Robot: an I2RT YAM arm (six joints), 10 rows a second.
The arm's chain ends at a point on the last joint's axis. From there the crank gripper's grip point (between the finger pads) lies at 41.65 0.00 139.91 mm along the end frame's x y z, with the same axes.
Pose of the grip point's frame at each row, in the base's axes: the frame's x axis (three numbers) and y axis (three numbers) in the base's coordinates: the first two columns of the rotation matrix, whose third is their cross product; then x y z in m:
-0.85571 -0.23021 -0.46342 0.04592 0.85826 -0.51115 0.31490 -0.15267 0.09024
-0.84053 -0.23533 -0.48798 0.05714 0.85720 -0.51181 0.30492 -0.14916 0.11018
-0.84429 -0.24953 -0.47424 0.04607 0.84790 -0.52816 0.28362 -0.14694 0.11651
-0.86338 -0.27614 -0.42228 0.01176 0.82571 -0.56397 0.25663 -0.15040 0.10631
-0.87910 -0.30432 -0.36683 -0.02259 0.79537 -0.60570 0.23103 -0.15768 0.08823
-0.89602 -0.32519 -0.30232 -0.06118 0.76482 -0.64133 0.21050 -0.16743 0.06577
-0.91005 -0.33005 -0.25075 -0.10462 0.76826 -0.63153 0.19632 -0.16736 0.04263
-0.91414 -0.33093 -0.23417 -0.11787 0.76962 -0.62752 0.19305 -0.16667 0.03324
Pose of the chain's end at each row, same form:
-0.85571 -0.23021 -0.46342 0.04592 0.85826 -0.51115 0.27843 -0.07891 0.21082
-0.84053 -0.23533 -0.48798 0.05714 0.85720 -0.51181 0.26455 -0.07527 0.22943
-0.84429 -0.24953 -0.47424 0.04607 0.84790 -0.52816 0.24409 -0.07110 0.23481
-0.86338 -0.27614 -0.42228 0.01176 0.82571 -0.56397 0.22202 -0.07008 0.22319
-0.87910 -0.30432 -0.36683 -0.02259 0.79537 -0.60570 0.20103 -0.07167 0.20230
-0.89602 -0.32519 -0.30232 -0.06118 0.76482 -0.64133 0.18629 -0.07608 0.17702
-0.91005 -0.33005 -0.25075 -0.10462 0.76826 -0.63153 0.17811 -0.07687 0.15572
-0.91414 -0.33093 -0.23417 -0.11787 0.76962 -0.62752 0.17685 -0.07649 0.14688

